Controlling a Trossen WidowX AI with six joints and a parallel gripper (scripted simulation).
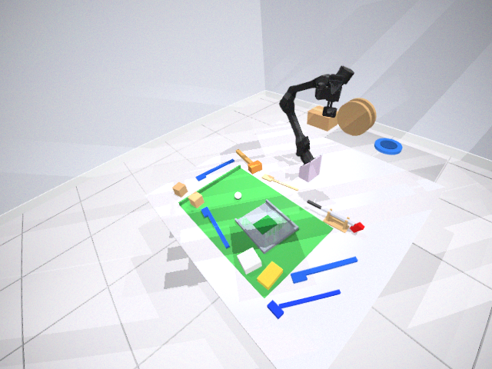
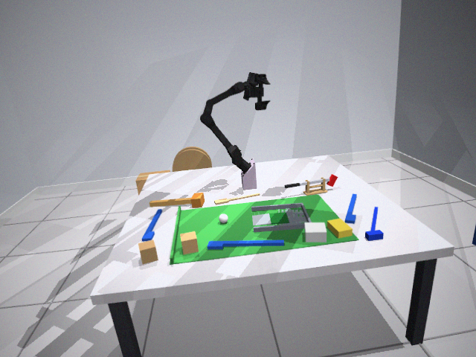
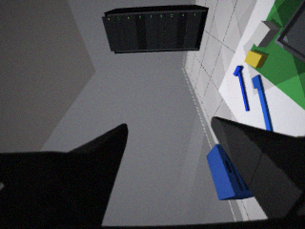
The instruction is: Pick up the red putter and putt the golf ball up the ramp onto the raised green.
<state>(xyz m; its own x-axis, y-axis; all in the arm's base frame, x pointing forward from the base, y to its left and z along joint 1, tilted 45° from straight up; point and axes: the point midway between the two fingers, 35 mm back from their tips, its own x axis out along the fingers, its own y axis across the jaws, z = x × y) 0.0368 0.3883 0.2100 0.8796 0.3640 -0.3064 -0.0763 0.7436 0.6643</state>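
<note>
Right now my gripper tip is 500 mm above the wooden stand, 210 mm to the right of it and 100 mm short of it. From my gripper tip the other things lie so: white block (560 mm ahead, 510 mm below, 90 mm to the left); then white golf ball (510 mm below, 360 mm ahead, 280 mm to the right); then yellow block (530 mm ahead, 510 mm below, 190 mm to the left).
</note>
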